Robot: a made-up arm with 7 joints. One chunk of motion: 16 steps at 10 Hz.
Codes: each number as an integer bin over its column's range. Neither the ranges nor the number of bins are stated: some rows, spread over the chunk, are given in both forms.
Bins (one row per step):
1: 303 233 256 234 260 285
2: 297 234 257 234 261 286
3: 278 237 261 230 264 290
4: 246 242 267 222 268 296
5: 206 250 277 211 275 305
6: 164 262 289 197 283 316
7: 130 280 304 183 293 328
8: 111 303 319 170 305 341
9: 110 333 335 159 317 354
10: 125 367 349 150 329 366
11: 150 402 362 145 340 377
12: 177 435 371 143 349 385
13: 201 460 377 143 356 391
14: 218 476 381 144 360 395
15: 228 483 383 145 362 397
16: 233 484 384 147 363 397
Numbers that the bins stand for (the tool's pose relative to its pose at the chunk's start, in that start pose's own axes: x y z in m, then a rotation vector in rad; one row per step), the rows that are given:
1: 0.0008 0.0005 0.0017 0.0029 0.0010 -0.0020
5: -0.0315 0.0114 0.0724 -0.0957 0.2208 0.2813
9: -0.0634 0.0650 0.2676 -0.3186 0.8364 0.9756
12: -0.0411 0.1309 0.3888 -0.3871 1.3055 1.4148
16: -0.0225 0.1626 0.4325 -0.3700 1.5107 1.5848
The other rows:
2: -0.0012 0.0011 0.0050 0.0029 0.0156 0.0121
3: -0.0075 0.0031 0.0185 -0.0143 0.0596 0.0688
4: -0.0182 0.0063 0.0387 -0.0486 0.1182 0.1538
6: -0.0454 0.0192 0.1128 -0.1557 0.3381 0.4372
7: -0.0568 0.0308 0.1632 -0.2157 0.4847 0.6072
8: -0.0631 0.0457 0.2137 -0.2714 0.6605 0.7914
10: -0.0584 0.0870 0.3147 -0.3571 1.0123 1.1456
11: -0.0501 0.1096 0.3585 -0.3786 1.1736 1.3014
13: -0.0331 0.1471 0.4090 -0.3871 1.4081 1.4998
14: -0.0275 0.1574 0.4224 -0.3829 1.4667 1.5565
15: -0.0241 0.1619 0.4292 -0.3786 1.4960 1.5848

